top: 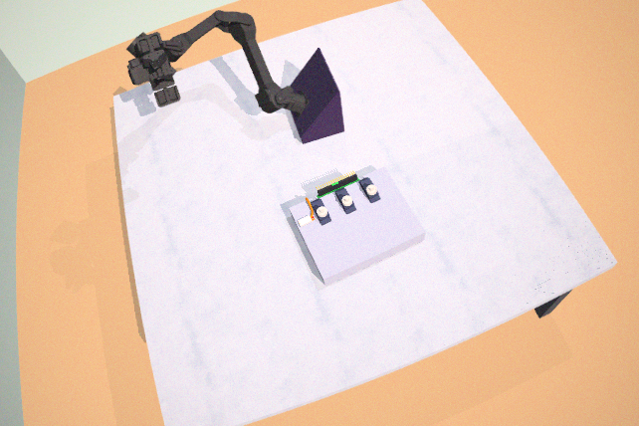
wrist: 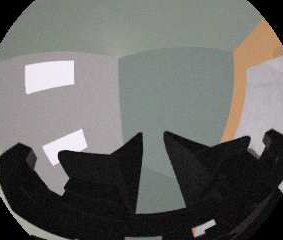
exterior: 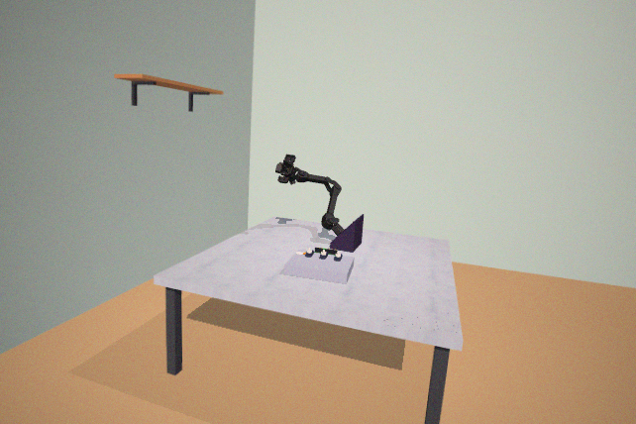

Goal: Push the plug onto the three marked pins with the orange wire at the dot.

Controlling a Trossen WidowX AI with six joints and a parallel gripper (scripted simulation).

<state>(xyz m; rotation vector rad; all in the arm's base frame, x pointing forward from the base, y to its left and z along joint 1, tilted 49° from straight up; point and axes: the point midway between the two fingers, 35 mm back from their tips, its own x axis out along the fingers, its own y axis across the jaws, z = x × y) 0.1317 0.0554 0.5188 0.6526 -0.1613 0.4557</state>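
My gripper tip is now 420 mm above the green band, 330 mm to the right of it and 210 mm short of it. Also, from my gripper tip: printed holder 470 mm below, 370 mm ahead, 340 mm to the left.
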